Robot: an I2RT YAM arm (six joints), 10 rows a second.
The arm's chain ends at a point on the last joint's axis. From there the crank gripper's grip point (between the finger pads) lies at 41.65 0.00 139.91 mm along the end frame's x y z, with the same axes.
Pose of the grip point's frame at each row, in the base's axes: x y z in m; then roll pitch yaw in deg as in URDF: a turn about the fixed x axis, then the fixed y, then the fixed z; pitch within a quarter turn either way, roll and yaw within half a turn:
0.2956 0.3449 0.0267 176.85 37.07 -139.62
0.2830 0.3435 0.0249 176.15 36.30 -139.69
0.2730 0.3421 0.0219 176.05 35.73 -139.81
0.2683 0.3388 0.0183 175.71 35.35 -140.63
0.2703 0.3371 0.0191 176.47 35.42 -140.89
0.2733 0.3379 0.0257 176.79 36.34 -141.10
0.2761 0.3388 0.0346 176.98 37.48 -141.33
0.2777 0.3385 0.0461 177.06 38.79 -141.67
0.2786 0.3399 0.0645 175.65 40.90 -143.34
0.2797 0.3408 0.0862 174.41 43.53 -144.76
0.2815 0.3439 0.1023 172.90 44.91 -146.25
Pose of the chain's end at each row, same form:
0.2617 0.3060 0.1633 176.85 37.07 -139.62
0.2517 0.3046 0.1621 176.15 36.30 -139.69
0.2428 0.3040 0.1595 176.05 35.73 -139.81
0.2388 0.3011 0.1562 175.71 35.35 -140.63
0.2393 0.3008 0.1570 176.47 35.42 -140.89
0.2399 0.3009 0.1629 176.79 36.34 -141.10
0.2401 0.3006 0.1708 176.98 37.48 -141.33
0.2390 0.2987 0.1811 177.06 38.79 -141.67
0.2369 0.2956 0.1972 175.65 40.90 -143.34
0.2339 0.2918 0.2158 174.41 43.53 -144.76
0.2341 0.2915 0.2300 172.90 44.91 -146.25

